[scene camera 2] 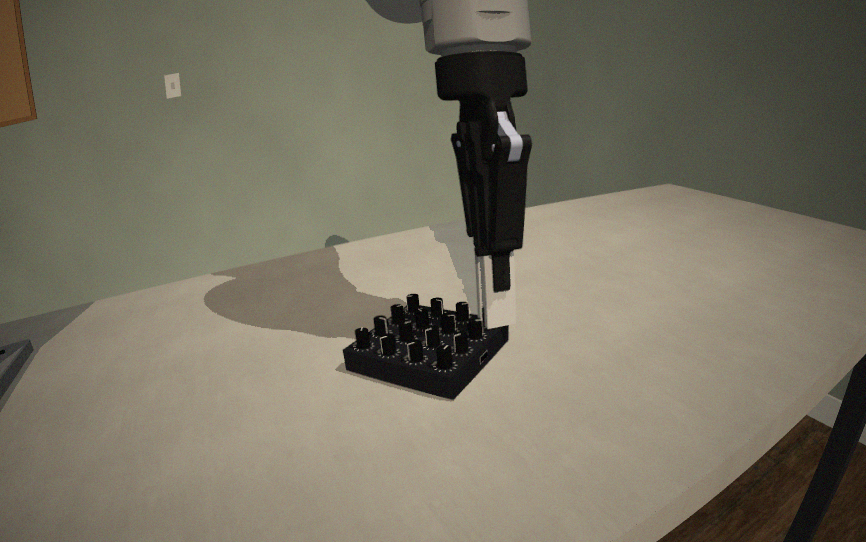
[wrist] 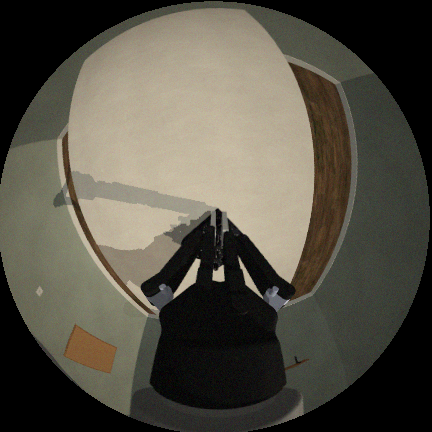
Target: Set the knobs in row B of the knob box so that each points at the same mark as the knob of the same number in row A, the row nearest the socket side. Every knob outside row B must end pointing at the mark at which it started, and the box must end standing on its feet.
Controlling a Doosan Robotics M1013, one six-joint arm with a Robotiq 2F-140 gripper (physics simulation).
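Places are measured from the arm's base along level axes (x back, y right, z up), in centimetres.
Where they show: gripper, fingertip midpoint: [scene camera 2: 496, 321] [wrist: 218, 217].
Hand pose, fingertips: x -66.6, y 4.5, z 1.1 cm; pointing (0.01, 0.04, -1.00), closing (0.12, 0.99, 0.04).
After its pixels a point has its place.
The black knob box [scene camera 2: 399, 377] {x -56.3, y 7.3, z -0.3 cm} stands flat on the table, with four rows of black knobs. Its socket [scene camera 2: 483, 357] {x -63.5, y 8.0, z -0.1 cm} is in the right-hand side. Row A knobs [scene camera 2: 444, 356] {x -59.4, y 9.9, z 2.2 cm} [scene camera 2: 460, 343] {x -61.4, y 8.2, z 2.0 cm} [scene camera 2: 475, 328] {x -63.6, y 6.6, z 2.0 cm} run along that side. Row B knobs [scene camera 2: 415, 351] {x -57.8, y 7.8, z 2.0 cm} [scene camera 2: 431, 336] {x -59.8, y 6.1, z 2.1 cm} [scene camera 2: 448, 323] {x -62.0, y 4.5, z 2.0 cm} [scene camera 2: 462, 311] {x -64.1, y 2.8, z 2.0 cm} are the adjoining row; their exact marks are too small to read. My gripper [scene camera 2: 490, 323] {x -66.6, y 4.5, z 1.1 cm} [wrist: 218, 217] {x -66.6, y 4.5, z 1.1 cm} points down at the box's far right corner. Its light finger plates are close together around the far end knob of row A, which they mostly hide. Part of the box shows between the fingers in the wrist view.
The box stands on the pale table [scene camera 2: 287, 447] {x -46.1, y 11.7, z -1.3 cm} [wrist: 200, 100] {x -89.1, y 3.4, z -1.3 cm}. The other knobs stand close beside the fingers, to the left and front. A grey object [scene camera 2: 19, 367] {x -13.8, y -12.7, z -1.0 cm} shows at the far left. The arm's shadow lies across the table behind the box.
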